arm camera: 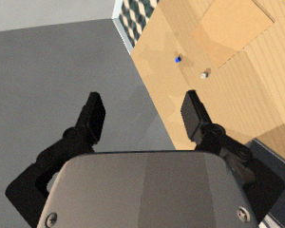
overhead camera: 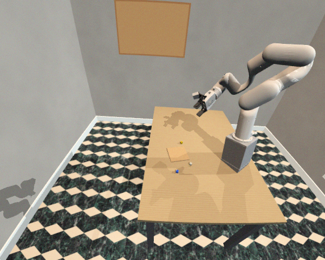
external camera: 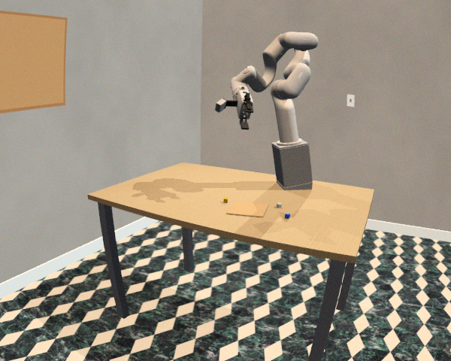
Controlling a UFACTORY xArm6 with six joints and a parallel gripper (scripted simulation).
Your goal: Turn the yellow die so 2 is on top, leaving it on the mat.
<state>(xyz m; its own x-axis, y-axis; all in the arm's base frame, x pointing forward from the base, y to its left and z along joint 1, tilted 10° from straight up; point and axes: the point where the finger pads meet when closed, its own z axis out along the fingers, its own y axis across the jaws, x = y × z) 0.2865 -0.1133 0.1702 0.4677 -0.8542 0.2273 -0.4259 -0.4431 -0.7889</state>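
The yellow die is 40 mm ahead of my hand, 70 mm to the right of it and 340 mm below it. From my hand the other things lie so: white die 30 mm ahead, 150 mm to the left, 340 mm below; then blue die 140 mm ahead, 200 mm to the left, 340 mm below; then tan mat 100 mm ahead, 40 mm to the left, 340 mm below.
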